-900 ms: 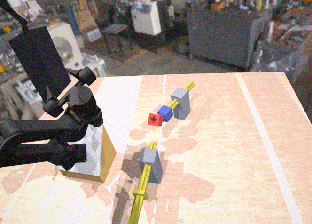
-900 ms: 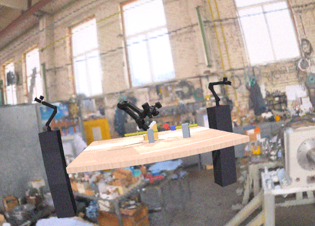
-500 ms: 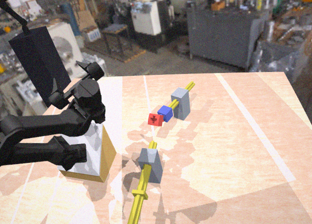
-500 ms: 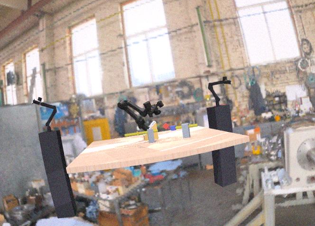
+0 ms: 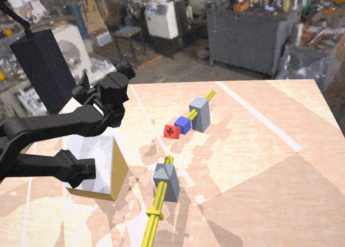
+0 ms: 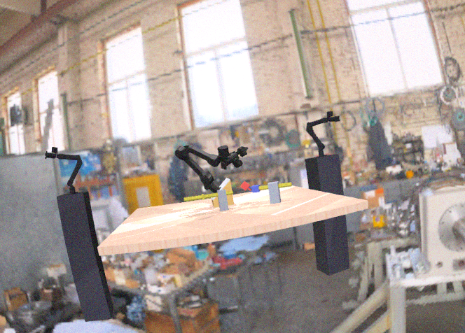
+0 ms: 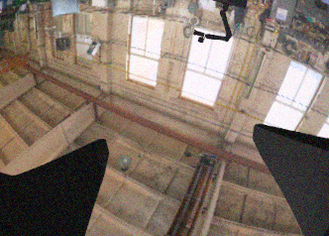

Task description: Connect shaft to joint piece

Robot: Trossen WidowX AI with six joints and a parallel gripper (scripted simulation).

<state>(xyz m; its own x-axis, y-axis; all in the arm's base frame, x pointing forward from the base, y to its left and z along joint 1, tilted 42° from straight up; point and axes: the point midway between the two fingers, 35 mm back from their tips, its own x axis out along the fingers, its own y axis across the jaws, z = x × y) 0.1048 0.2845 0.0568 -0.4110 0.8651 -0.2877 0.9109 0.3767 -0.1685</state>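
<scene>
The red joint piece is 230 mm below my gripper tip, 210 mm ahead of it and 80 mm to the right of it.
</scene>
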